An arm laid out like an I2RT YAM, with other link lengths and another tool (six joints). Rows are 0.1 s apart.
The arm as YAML. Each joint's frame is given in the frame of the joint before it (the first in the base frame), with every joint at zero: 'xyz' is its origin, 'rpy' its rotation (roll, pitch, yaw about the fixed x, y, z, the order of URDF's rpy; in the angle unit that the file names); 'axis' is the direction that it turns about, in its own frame. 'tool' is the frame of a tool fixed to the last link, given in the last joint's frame.
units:
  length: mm
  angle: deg
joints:
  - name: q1
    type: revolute
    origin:
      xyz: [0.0, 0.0, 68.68]
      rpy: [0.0, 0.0, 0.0]
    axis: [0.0, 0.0, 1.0]
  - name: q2
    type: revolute
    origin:
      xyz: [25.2, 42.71, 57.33]
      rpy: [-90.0, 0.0, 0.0]
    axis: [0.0, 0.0, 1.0]
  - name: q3
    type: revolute
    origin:
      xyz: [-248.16, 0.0, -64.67]
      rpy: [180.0, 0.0, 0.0]
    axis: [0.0, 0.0, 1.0]
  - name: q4
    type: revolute
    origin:
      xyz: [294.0, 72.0, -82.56]
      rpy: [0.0, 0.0, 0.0]
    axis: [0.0, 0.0, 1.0]
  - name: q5
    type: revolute
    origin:
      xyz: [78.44, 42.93, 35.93]
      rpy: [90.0, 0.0, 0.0]
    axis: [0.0, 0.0, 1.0]
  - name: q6
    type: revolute
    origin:
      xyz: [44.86, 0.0, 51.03]
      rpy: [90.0, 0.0, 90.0]
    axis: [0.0, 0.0, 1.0]
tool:
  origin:
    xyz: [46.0, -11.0, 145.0]
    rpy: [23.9, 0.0, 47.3]
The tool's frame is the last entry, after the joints.
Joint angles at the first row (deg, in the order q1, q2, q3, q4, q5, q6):
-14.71, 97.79, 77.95, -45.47, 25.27, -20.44
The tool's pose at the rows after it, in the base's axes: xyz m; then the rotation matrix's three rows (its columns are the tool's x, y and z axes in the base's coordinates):
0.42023 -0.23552 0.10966; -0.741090 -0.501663 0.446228; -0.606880 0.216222 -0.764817; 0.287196 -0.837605 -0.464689
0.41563 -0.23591 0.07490; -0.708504 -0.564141 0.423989; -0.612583 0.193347 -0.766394; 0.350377 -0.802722 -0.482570
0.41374 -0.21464 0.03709; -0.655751 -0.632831 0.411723; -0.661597 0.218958 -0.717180; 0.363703 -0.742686 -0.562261
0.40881 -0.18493 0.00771; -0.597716 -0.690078 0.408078; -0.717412 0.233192 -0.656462; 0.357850 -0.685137 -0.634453
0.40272 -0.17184 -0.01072; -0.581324 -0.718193 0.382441; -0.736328 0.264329 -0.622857; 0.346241 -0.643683 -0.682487
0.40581 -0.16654 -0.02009; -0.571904 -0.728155 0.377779; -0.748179 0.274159 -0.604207; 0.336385 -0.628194 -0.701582
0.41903 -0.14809 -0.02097; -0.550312 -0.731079 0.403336; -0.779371 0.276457 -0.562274; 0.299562 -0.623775 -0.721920
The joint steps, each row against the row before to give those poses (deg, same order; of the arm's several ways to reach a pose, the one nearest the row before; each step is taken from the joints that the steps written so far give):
-1.78, 0.32, -7.61, 9.07, 6.63, -5.79
0.19, 3.27, -2.79, 3.36, 1.65, -1.82
1.82, 3.55, -0.52, -1.49, -2.29, 0.49
2.67, 1.71, -1.38, -1.68, -2.84, 0.63
0.88, 1.85, 0.18, -1.81, -2.14, 1.30
0.36, 1.79, 1.04, -0.28, -1.16, 0.17
1.85, 0.97, 2.09, -1.14, -2.39, 0.38

